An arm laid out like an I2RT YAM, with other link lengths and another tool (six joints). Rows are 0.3 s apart.
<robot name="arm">
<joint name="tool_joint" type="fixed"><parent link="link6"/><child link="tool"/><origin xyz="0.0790 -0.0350 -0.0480" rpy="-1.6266 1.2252 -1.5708"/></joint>
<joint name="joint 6" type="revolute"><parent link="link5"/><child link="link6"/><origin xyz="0.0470 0.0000 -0.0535"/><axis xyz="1 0 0"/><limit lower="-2.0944" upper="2.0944"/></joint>
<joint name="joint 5" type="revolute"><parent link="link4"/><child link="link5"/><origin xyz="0.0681 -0.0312 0.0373"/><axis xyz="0 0 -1"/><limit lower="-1.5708" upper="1.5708"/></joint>
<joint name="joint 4" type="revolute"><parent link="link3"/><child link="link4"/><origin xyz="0.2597 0.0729 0.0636"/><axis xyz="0 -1 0"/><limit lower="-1.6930" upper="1.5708"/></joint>
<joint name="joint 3" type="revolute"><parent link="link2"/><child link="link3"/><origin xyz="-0.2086 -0.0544 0.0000"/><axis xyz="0 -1 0"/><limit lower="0.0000" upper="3.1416"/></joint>
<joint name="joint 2" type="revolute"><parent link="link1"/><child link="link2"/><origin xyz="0.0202 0.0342 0.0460"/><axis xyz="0 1 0"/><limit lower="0.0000" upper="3.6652"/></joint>
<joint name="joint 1" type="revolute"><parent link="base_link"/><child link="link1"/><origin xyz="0.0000 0.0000 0.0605"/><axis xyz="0 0 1"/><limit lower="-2.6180" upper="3.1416"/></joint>
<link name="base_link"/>
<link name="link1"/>
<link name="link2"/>
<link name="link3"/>
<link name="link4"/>
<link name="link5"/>
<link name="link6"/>
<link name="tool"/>
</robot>
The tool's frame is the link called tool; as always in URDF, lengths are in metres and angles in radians.
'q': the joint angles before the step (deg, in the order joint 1, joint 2, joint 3, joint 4, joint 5, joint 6). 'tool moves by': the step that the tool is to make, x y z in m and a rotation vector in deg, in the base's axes. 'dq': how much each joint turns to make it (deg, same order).
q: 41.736, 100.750, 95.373, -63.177, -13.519, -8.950
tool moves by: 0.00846, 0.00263, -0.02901, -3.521, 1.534, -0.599
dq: 0.044, 5.203, -0.019, 1.747, 1.727, 0.065
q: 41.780, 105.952, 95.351, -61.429, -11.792, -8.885
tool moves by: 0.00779, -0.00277, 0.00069, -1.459, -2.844, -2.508
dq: 0.000, 0.087, 0.000, 1.486, 3.629, 1.443
